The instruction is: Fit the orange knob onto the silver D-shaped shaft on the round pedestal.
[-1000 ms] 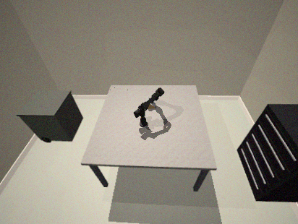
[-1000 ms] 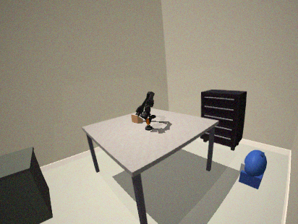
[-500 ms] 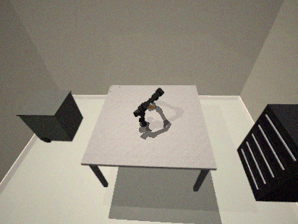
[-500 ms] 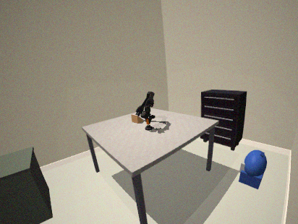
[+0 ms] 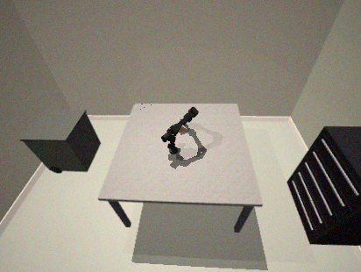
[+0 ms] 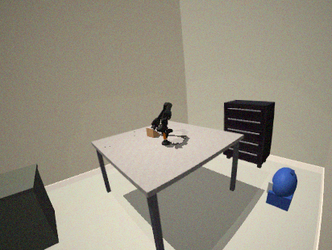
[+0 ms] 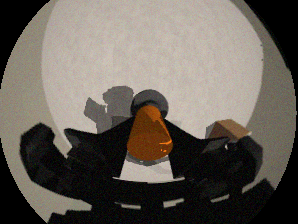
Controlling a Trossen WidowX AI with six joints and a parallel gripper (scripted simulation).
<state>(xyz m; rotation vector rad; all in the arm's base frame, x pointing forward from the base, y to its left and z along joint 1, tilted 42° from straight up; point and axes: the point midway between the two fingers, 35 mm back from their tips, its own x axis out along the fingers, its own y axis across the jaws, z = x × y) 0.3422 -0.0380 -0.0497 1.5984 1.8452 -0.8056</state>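
The orange knob is 3 cm above my gripper tip. From my gripper tip the other things lie so: dark round pedestal: 4 cm below.
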